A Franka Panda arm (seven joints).
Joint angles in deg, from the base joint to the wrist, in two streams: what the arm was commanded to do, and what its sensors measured. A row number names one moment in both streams.
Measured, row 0:
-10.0, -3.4, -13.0, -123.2, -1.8, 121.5, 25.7
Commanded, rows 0 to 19:
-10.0, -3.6, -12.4, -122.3, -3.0, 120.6, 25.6
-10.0, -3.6, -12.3, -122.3, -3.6, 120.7, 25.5
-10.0, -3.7, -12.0, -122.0, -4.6, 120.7, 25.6
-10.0, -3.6, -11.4, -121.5, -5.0, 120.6, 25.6
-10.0, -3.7, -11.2, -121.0, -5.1, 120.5, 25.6
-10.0, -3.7, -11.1, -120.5, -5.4, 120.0, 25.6
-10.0, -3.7, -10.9, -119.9, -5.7, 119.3, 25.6
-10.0, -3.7, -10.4, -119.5, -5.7, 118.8, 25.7
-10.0, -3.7, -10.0, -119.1, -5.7, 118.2, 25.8
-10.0, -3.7, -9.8, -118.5, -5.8, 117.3, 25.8
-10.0, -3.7, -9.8, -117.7, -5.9, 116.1, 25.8
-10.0, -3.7, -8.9, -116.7, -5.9, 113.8, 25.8
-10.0, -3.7, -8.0, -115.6, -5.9, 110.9, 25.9
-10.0, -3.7, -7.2, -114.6, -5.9, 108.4, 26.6
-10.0, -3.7, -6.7, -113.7, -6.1, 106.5, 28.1
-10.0, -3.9, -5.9, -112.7, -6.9, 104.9, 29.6
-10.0, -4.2, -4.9, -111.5, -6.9, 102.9, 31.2
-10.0, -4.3, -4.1, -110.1, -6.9, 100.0, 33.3
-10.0, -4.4, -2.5, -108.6, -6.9, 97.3, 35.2
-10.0, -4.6, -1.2, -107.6, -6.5, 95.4, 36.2
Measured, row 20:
-9.9, -3.9, -4.9, -111.6, -5.7, 102.2, 31.4
